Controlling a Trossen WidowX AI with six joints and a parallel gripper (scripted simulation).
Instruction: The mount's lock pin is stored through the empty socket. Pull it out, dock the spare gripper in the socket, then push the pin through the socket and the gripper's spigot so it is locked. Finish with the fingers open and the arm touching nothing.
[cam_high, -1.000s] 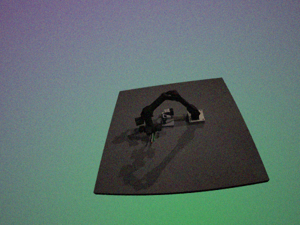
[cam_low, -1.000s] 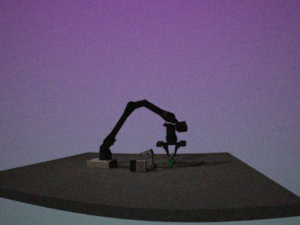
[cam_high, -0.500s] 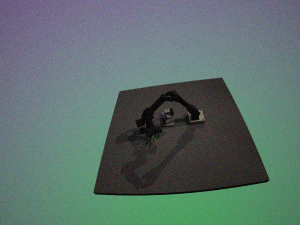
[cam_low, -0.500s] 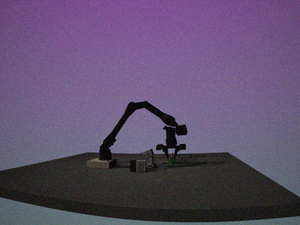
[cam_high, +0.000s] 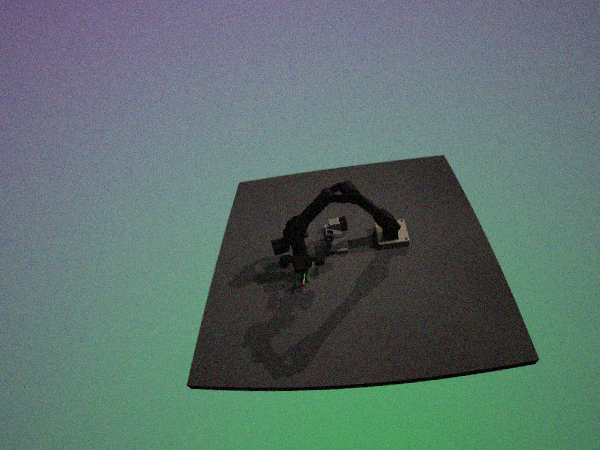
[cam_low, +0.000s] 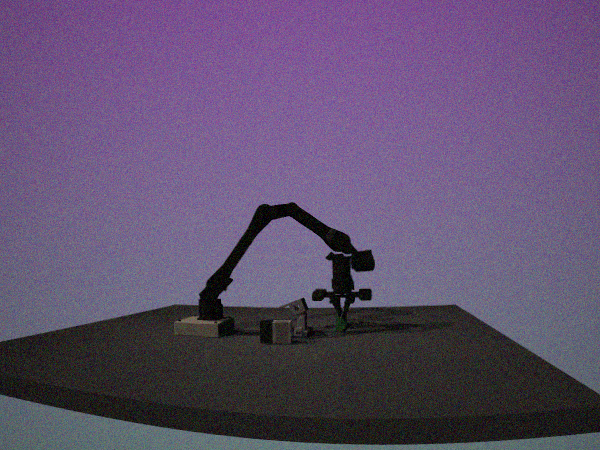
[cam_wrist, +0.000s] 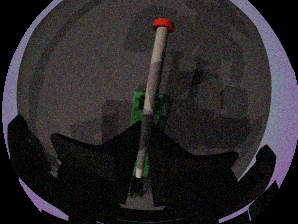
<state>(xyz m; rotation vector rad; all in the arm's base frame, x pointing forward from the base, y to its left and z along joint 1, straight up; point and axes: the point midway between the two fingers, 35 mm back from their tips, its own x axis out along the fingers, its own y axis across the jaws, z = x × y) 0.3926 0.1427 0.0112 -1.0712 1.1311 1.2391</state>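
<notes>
My gripper tip is now 4 cm to the left of the green cradle and 1 cm below it. The rest, counted from my gripper tip: mount 15 cm to the right, 13 cm behind, 3 cm above; then spare gripper 27 cm to the right, 14 cm behind, 1 cm above.
</notes>
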